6 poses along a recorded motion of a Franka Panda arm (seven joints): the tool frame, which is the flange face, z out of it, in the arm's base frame.
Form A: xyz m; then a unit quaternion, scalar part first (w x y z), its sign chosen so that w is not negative.
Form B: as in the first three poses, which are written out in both.
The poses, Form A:
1: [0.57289 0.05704 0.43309 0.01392 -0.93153 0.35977 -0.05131]
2: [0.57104 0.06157 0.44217 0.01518 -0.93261 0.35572 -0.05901]
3: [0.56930 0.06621 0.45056 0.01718 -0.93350 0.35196 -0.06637]
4: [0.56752 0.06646 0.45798 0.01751 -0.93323 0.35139 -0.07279]
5: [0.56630 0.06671 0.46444 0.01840 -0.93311 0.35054 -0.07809]
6: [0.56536 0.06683 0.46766 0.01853 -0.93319 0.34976 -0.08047]
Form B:
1: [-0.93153 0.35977 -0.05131 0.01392 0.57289 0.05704 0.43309]
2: [-0.93261 0.35572 -0.05901 0.01518 0.57104 0.06157 0.44217]
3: [-0.93350 0.35196 -0.06637 0.01718 0.56930 0.06621 0.45056]
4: [-0.93323 0.35139 -0.07279 0.01751 0.56752 0.06646 0.45798]
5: [-0.93311 0.35054 -0.07809 0.01840 0.56630 0.06671 0.46444]
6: [-0.93319 0.34976 -0.08047 0.01853 0.56536 0.06683 0.46766]
